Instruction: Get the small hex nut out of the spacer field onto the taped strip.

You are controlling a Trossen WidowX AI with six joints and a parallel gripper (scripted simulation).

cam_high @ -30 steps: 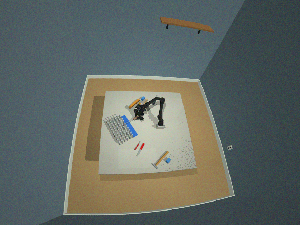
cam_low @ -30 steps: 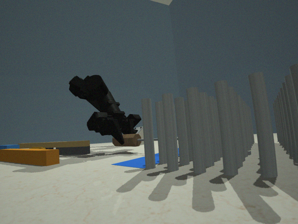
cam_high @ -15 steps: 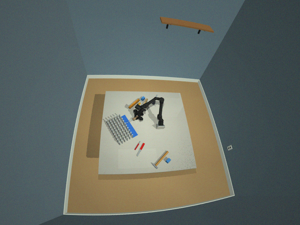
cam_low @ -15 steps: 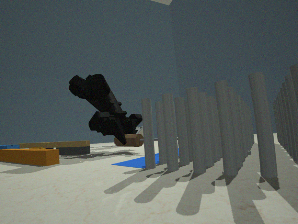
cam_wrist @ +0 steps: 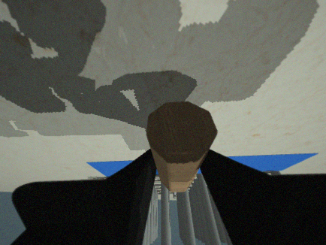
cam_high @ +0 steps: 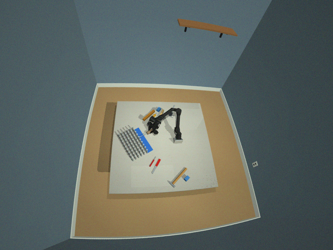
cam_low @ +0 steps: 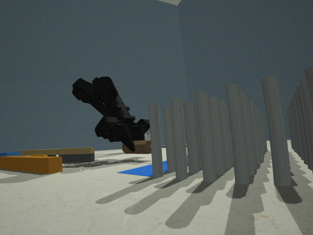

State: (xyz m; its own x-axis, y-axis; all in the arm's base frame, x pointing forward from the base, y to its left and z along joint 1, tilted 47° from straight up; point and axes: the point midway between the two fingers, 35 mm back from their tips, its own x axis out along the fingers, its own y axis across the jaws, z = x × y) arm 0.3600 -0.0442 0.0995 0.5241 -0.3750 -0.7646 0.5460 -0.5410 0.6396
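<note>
Now: the blue taped strip 8 cm ahead of my gripper tip, 10 cm to the left of it and 3 cm below it. From my gripper tip the other things lie so: red-handled rod (6 cm behind, 37 cm to the left, 2 cm below); then hook tool (8 cm ahead, 5 cm to the left); then orange block (2 cm ahead, 28 cm to the right, 1 cm below).
</note>
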